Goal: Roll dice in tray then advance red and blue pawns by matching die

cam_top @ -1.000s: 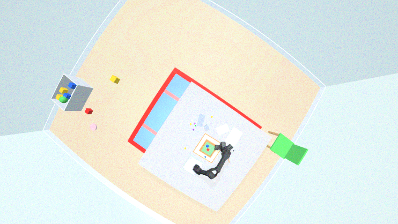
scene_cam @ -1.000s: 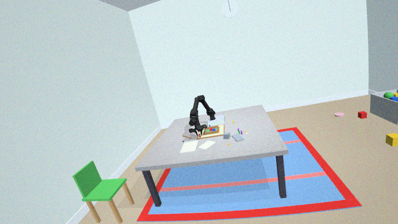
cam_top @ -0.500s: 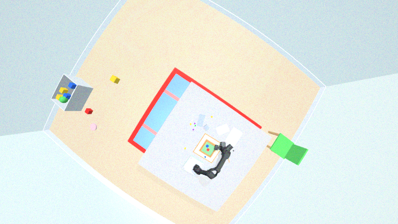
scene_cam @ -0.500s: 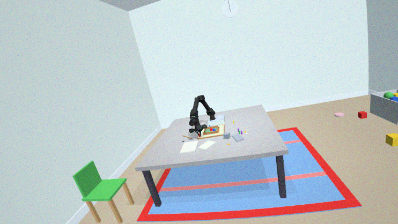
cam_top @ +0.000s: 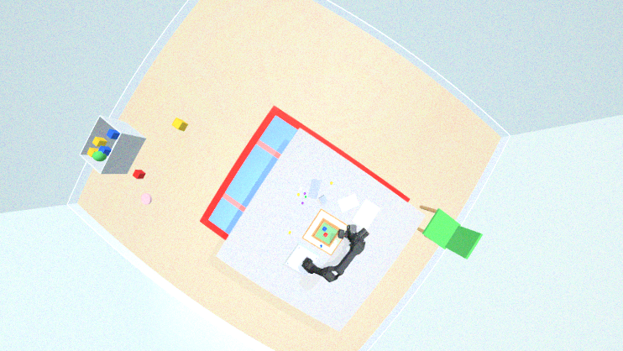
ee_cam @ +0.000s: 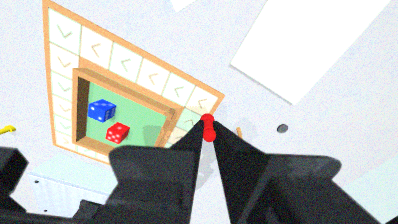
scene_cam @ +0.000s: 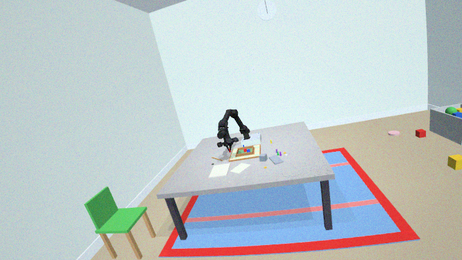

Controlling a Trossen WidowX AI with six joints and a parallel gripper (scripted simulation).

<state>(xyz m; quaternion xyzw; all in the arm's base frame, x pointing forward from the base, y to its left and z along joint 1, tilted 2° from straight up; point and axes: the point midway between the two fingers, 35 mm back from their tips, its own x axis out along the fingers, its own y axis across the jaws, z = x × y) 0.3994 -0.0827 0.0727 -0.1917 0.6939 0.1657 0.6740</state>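
Now: gripper tip 290 mm to the right of the grey block, 70 mm short of it and 70 mm above it. Also, from my gripper tip: red pawn 10 mm above.
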